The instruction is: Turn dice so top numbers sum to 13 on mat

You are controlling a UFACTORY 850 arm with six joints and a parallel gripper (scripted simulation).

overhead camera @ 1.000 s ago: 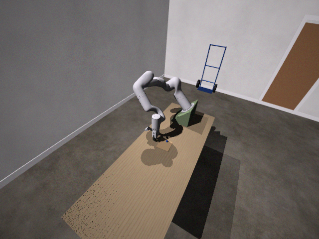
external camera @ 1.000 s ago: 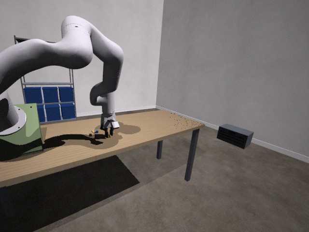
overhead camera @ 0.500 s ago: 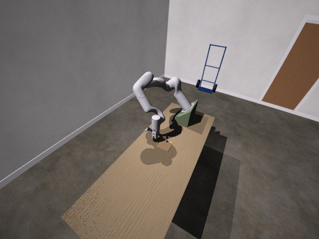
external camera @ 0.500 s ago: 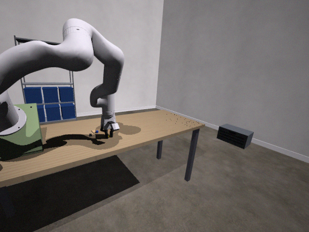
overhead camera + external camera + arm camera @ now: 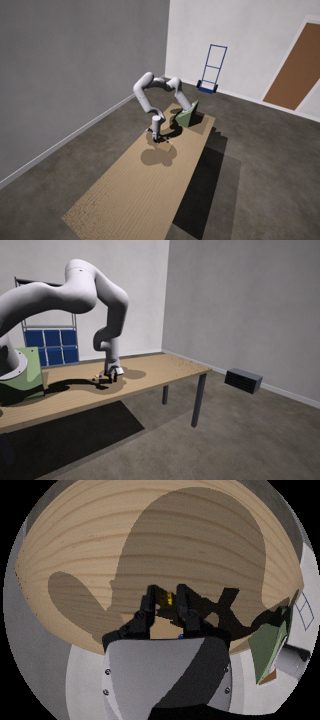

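The yellow die is 1 cm to the left of my hand and 1 cm below it. From my hand the other things lie so: black die (11 cm behind, 9 cm to the left, 1 cm below); then blue die (12 cm to the left, 5 cm behind, 1 cm below); then tan mat (12 cm to the left, 2 cm below, 1 cm behind).
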